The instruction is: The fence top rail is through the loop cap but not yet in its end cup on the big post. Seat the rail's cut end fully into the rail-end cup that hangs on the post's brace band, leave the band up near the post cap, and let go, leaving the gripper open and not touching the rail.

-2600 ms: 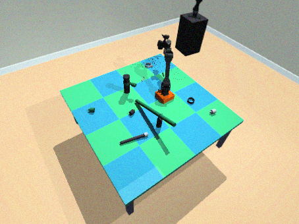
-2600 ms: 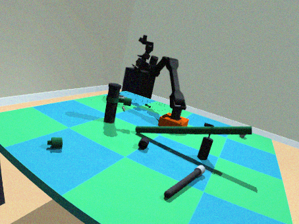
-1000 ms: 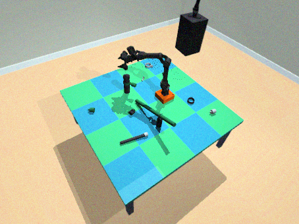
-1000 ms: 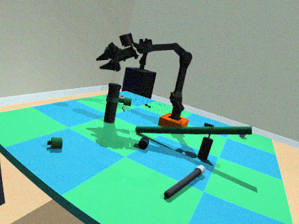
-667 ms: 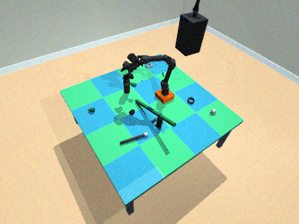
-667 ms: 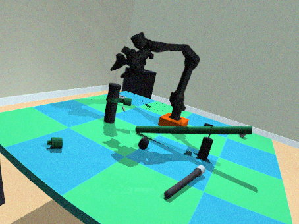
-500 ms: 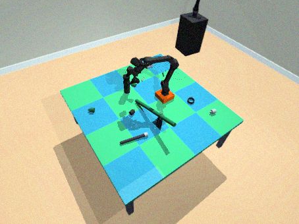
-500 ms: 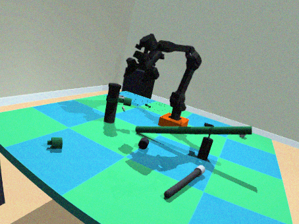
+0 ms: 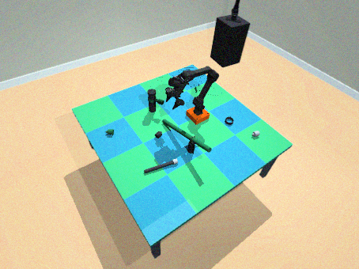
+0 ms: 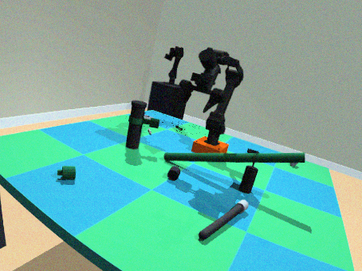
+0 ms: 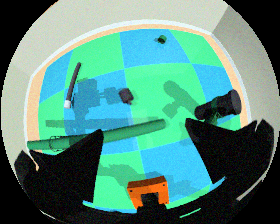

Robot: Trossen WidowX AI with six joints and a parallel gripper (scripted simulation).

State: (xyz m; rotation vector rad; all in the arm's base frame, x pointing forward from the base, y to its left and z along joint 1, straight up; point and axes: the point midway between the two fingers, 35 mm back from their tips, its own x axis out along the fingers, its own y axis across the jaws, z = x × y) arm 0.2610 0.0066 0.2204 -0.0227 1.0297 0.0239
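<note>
Right now my gripper tip is 210 mm to the left of the green brace band, 120 mm above it and 10 mm short of it. Round my gripper tip: loop cap: 270 mm to the left, 140 mm below, 40 mm behind; white fitting: 570 mm behind, 380 mm to the left, 220 mm below.
</note>
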